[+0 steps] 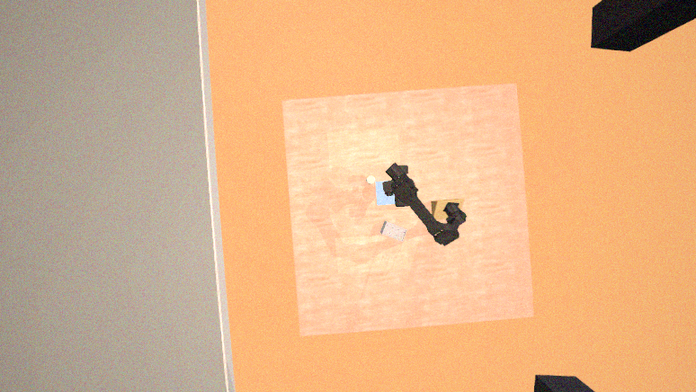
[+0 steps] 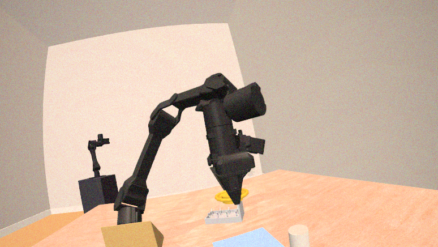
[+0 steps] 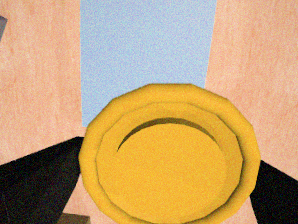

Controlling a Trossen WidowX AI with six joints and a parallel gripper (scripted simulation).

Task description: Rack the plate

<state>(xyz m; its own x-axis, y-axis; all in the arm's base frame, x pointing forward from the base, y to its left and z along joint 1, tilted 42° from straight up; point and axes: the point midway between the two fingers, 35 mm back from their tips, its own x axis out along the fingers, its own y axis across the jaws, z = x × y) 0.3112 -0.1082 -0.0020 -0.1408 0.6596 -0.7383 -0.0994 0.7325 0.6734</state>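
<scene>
Right now my gripper tip is 230 mm to the right of the grey dish rack, 120 mm above it and 20 mm past it. From my gripper tip the other things lie so: blue spoon 140 mm below, 90 mm behind, 20 mm to the right; then yellow plate 10 mm above; then light blue mat 150 mm below, 30 mm to the left, 10 mm ahead.
</scene>
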